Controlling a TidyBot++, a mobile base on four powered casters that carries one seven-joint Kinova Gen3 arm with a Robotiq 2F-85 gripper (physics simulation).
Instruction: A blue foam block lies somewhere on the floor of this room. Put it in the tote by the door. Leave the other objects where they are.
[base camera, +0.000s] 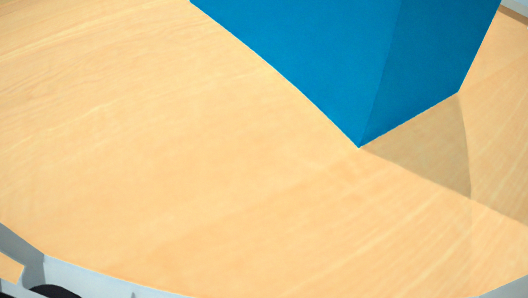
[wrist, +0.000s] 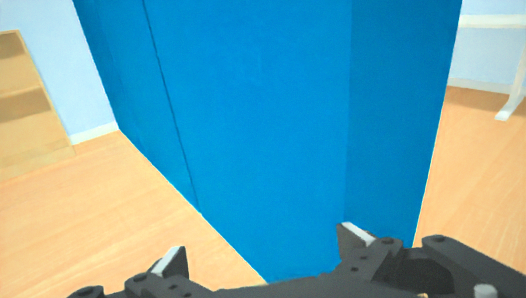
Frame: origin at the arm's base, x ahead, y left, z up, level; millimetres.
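Seen in the pictures: gripper, fingertip midpoint: (wrist: 263, 251).
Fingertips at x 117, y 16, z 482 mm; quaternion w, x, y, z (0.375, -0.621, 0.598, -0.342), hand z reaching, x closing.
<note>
A point is followed by its place in that frame.
My gripper (wrist: 263, 251) @(x 117, y 16, z 482 mm) is open, its two fingers wide apart at the bottom of the wrist view, with no object between them. The blue foam block does not show as a small loose thing in either view. The tote and the door do not show in either view.
A large blue upright structure (base camera: 320, 45) @(x 563, y -67, z -266 mm) (wrist: 260, 125) @(x 666, y 6, z 325 mm) stands close in front, its lower corner on the wood floor (base camera: 175, 175) @(x 358, y 146, z -397 mm) (wrist: 90, 215) @(x 1318, y 1083, z -397 mm). A wooden shelf unit (wrist: 50, 122) @(x 2381, y 1885, z -119 mm) stands at the left by the wall. A white stand (wrist: 515, 90) @(x 2069, y -2168, z -230 mm) is at the right.
</note>
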